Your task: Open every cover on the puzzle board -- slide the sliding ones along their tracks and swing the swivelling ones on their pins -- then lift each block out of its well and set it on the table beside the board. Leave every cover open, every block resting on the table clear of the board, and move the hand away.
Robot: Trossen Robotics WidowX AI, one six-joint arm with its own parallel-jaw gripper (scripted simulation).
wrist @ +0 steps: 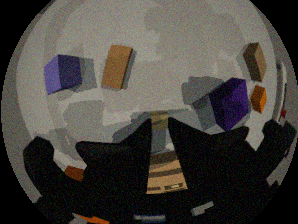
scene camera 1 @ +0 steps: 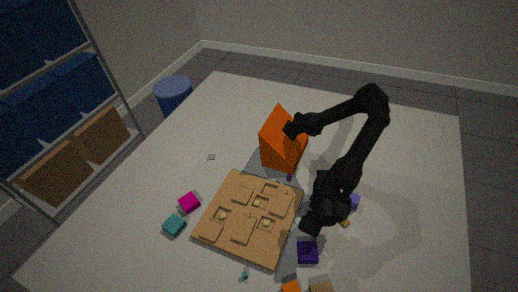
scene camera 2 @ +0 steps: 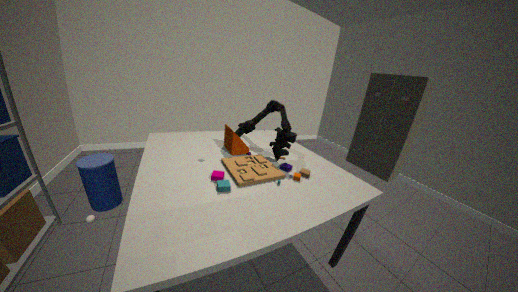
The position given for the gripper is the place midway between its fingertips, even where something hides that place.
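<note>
The gripper [wrist: 159, 121] is carrying a small block, and there's a lilac block [wrist: 62, 72] as well. Scene camera 2 doesn't show the lilac block, since it's hidden by the gripper.
</note>
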